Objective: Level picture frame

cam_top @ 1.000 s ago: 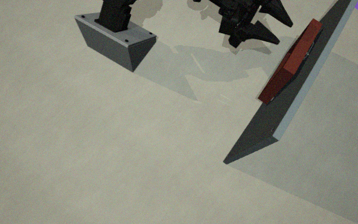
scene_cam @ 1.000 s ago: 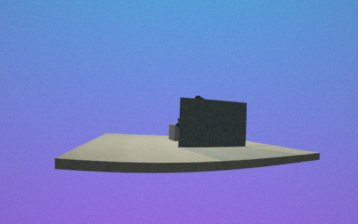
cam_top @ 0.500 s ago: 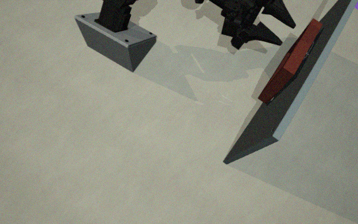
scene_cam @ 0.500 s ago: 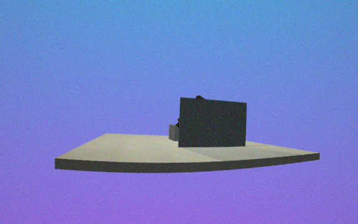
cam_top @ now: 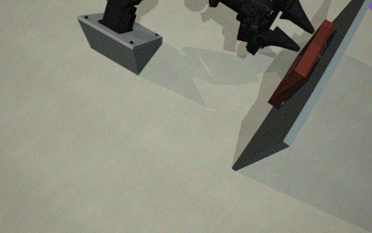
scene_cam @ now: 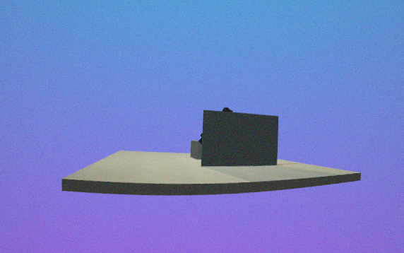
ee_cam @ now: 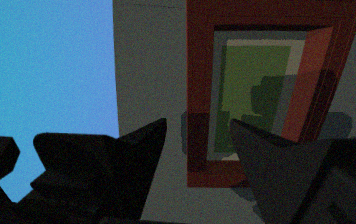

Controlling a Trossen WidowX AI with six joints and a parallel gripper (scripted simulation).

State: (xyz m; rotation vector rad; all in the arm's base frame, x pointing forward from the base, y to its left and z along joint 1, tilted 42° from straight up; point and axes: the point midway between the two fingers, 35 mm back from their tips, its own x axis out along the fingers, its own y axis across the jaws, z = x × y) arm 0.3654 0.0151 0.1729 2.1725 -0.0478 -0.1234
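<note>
Now: the picture frame 50 mm below my gripper tip, 30 mm ahead of it and 10 mm to the right of it. The rest, counted from my gripper tip: wall panel: 60 mm below, 40 mm ahead, 20 mm to the right.
</note>
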